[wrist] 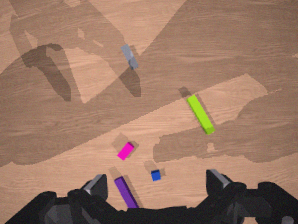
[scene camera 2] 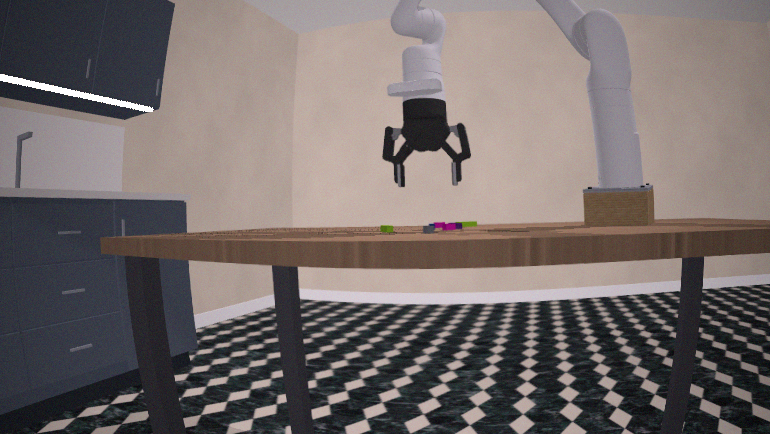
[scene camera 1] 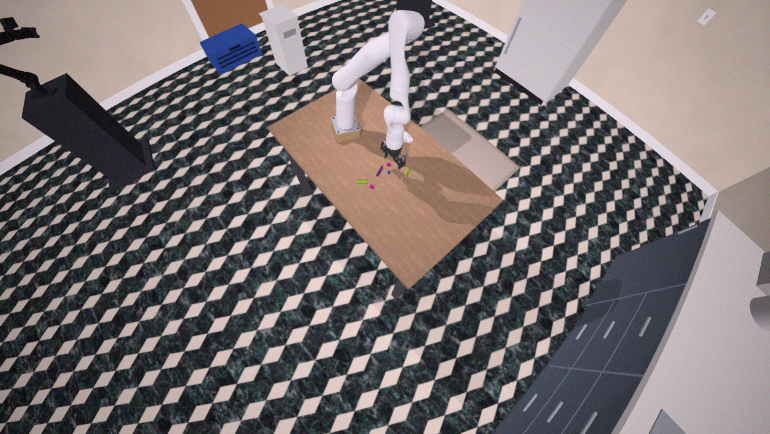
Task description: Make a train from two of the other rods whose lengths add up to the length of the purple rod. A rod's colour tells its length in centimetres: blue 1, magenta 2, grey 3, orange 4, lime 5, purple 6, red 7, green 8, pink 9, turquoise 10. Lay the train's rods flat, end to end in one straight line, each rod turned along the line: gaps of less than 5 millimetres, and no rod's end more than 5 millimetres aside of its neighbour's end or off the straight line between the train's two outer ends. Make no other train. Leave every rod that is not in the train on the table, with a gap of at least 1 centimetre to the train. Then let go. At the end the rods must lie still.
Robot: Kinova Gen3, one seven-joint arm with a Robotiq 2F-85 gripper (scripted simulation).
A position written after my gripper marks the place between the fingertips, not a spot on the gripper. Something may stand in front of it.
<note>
I see my gripper (scene camera 2: 428,186).
My gripper also shows in the wrist view (wrist: 156,183).
</note>
